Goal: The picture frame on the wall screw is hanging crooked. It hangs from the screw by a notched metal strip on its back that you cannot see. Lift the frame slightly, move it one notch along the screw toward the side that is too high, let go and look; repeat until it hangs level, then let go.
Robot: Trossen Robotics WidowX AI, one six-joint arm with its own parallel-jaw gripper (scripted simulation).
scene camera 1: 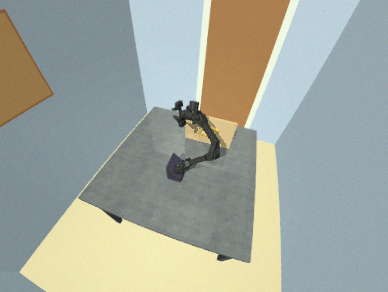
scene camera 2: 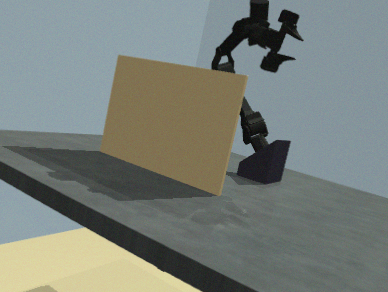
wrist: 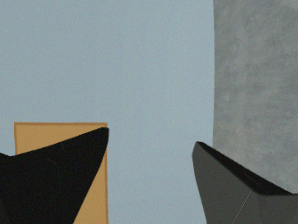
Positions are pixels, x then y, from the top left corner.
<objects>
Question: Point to a wall board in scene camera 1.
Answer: At 226,132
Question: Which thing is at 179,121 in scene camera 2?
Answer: A wall board.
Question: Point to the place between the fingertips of my gripper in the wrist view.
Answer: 151,141
</objects>
